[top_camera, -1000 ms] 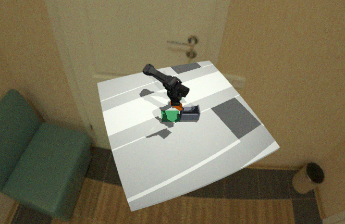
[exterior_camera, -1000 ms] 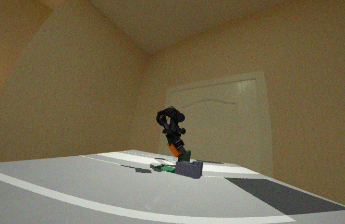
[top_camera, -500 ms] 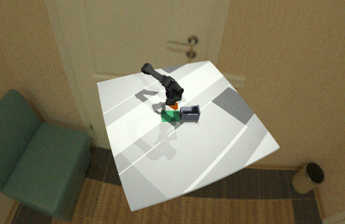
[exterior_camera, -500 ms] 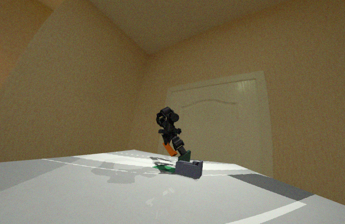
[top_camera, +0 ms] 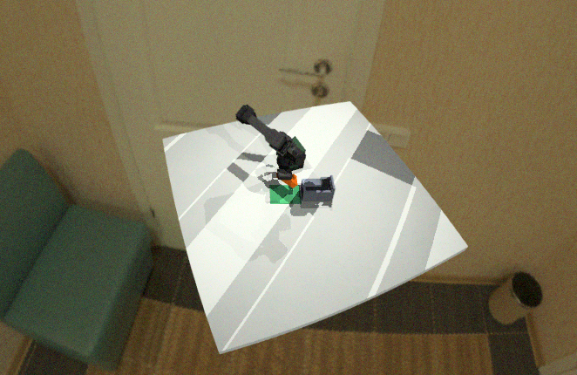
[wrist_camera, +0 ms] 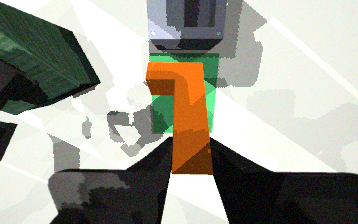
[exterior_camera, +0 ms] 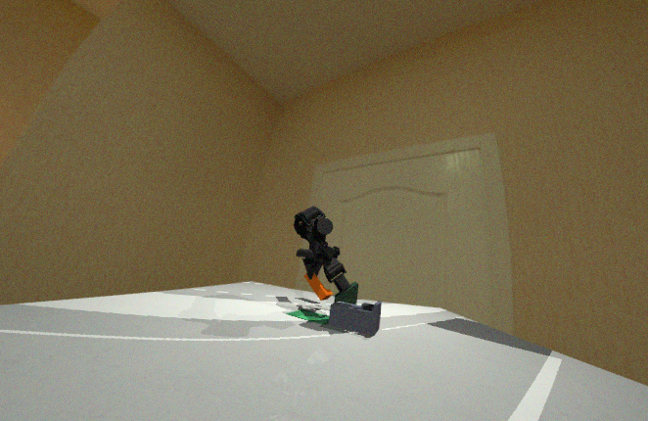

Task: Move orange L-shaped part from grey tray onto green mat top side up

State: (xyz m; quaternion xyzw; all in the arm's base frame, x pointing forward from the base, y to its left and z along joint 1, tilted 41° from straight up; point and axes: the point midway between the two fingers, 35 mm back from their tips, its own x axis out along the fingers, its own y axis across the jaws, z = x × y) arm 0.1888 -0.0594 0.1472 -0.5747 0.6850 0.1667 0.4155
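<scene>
Right now my gripper tip is 10 mm short of the green mat, 20 mm to the right of it and 140 mm above it. The rest, counted from my gripper tip: grey tray: 60 mm ahead, 160 mm to the left, 140 mm below; then orange L-shaped part: 40 mm to the left, 30 mm below.
</scene>
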